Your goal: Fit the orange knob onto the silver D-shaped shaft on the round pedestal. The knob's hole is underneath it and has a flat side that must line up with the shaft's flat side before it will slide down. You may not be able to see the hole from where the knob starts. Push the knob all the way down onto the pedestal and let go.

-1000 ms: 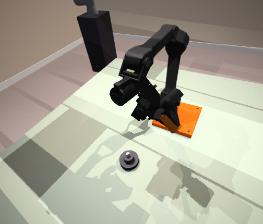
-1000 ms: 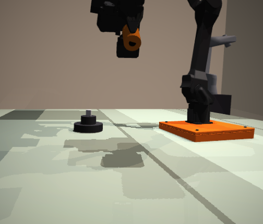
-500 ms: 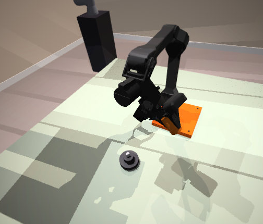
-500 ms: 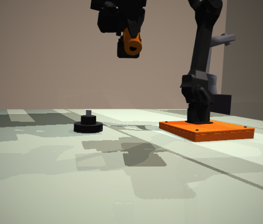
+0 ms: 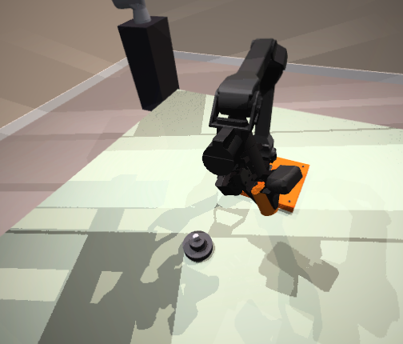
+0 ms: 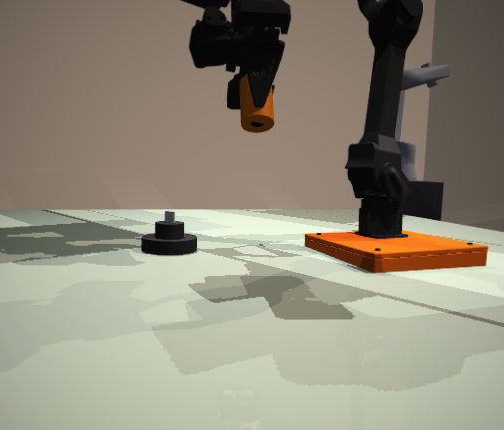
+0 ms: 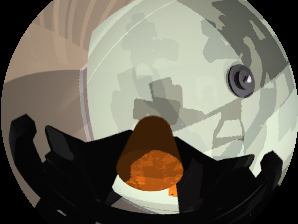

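My gripper tip is 20 mm to the left of the orange knob and 30 mm below it. From my gripper tip the other things lie so: round pedestal 70 mm ahead, 160 mm to the right, 160 mm below.
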